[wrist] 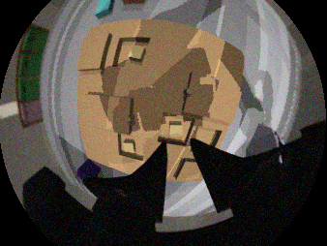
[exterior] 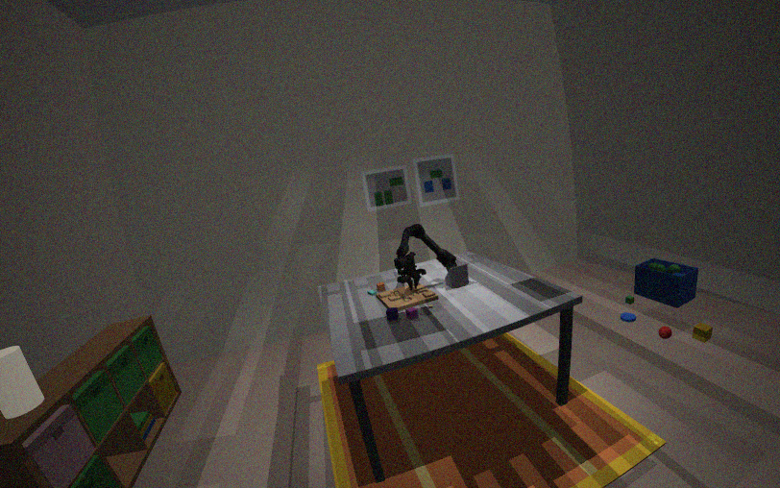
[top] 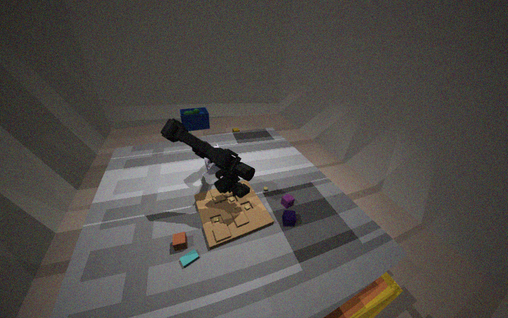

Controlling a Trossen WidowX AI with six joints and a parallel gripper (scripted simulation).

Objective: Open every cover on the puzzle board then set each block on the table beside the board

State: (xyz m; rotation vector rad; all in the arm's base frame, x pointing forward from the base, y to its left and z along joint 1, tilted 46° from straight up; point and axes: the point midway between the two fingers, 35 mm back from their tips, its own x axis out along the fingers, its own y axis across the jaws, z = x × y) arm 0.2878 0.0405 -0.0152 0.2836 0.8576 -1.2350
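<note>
My gripper tip is 50 mm short of the tan puzzle board, 10 mm to the left of it and 30 mm above it. From my gripper tip the other things lie so: magenta block: 90 mm ahead, 260 mm to the left, 30 mm below; orange block: 160 mm ahead, 250 mm to the right, 30 mm below; purple block: 190 mm ahead, 220 mm to the left, 30 mm below.
</note>
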